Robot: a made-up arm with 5 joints.
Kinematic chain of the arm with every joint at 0, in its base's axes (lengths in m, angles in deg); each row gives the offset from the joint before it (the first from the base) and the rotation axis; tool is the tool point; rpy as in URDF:
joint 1: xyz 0.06 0 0.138 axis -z
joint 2: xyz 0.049 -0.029 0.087 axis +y
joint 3: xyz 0.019 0 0.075 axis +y
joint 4: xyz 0.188 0 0.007 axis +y
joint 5: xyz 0.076 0.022 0 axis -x
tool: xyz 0 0 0 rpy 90 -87.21 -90
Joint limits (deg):
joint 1: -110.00..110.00
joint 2: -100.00..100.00
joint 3: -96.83..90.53
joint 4: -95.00..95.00
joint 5: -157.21..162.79
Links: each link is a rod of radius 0.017 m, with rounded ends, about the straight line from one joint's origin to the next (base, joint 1, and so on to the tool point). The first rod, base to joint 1, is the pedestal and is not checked.
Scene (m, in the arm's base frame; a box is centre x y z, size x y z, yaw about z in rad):
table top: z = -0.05
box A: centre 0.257 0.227 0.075 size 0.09 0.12 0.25 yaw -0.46
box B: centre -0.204 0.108 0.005 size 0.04 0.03 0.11 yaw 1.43
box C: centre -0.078 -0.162 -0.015 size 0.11 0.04 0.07 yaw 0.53
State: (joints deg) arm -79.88 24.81 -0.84 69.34 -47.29
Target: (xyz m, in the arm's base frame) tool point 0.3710 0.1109 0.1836
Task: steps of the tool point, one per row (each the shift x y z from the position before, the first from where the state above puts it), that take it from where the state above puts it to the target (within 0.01 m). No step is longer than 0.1 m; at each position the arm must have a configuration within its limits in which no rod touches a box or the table.
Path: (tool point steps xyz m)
1: 0.0504 0.0101 0.0645
2: 0.0454 -0.0171 0.0716
3: 0.0289 -0.0418 0.0725
4: 0.0033 -0.0588 0.0662
5: -0.0269 -0.0639 0.0532
6: -0.0555 -0.0560 0.0341
7: 0.0538 0.0220 -0.0181
8: 0.0494 0.0194 -0.0303
9: 0.0424 0.0160 -0.0411
10: 0.0334 0.0117 -0.0500
11: 0.0228 0.0071 -0.0566
12: 0.0110 0.0022 -0.0603
13: -0.0014 -0.0026 -0.0614

